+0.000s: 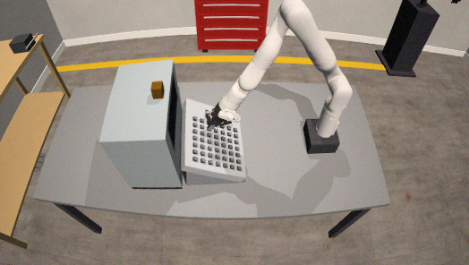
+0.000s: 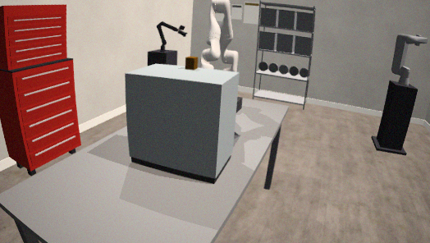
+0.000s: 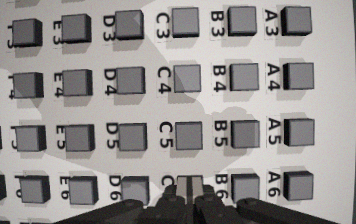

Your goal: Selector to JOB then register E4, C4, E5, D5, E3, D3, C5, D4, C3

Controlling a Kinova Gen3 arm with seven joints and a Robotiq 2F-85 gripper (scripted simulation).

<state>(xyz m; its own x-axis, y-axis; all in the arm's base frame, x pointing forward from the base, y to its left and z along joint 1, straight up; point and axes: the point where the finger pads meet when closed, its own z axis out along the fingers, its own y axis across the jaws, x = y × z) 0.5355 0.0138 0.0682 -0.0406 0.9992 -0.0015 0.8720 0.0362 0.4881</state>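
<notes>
The key D4 is 2 cm behind my hand, 7 cm to the left of it and 4 cm below it. Round my hand: key C4: 1 cm ahead, 7 cm to the left, 2 cm below; keypad: 1 cm ahead, 2 cm to the left, 7 cm below; key B4: 4 cm ahead, 7 cm to the left.
</notes>
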